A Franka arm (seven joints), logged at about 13 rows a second.
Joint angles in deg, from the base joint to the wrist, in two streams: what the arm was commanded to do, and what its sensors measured. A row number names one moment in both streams.
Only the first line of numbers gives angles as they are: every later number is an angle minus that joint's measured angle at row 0.
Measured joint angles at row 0:
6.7, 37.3, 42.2, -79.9, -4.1, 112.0, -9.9
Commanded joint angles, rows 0 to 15:
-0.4, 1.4, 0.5, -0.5, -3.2, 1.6, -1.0
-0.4, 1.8, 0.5, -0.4, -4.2, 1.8, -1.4
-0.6, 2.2, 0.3, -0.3, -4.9, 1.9, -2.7
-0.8, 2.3, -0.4, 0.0, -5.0, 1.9, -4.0
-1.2, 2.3, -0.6, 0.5, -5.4, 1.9, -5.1
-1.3, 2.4, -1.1, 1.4, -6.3, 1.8, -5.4
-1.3, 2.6, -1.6, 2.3, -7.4, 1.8, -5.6
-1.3, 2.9, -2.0, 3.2, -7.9, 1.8, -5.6
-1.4, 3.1, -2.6, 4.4, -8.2, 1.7, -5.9
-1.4, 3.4, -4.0, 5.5, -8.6, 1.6, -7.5
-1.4, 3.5, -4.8, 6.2, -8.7, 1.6, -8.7
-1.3, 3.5, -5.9, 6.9, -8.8, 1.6, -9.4
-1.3, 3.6, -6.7, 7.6, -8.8, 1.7, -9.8
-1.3, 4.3, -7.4, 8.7, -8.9, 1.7, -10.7
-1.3, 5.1, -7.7, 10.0, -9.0, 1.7, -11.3
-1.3, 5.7, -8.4, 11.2, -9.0, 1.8, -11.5
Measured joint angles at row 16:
-2.0, 2.7, -7.6, 6.6, -7.7, 1.8, -9.7
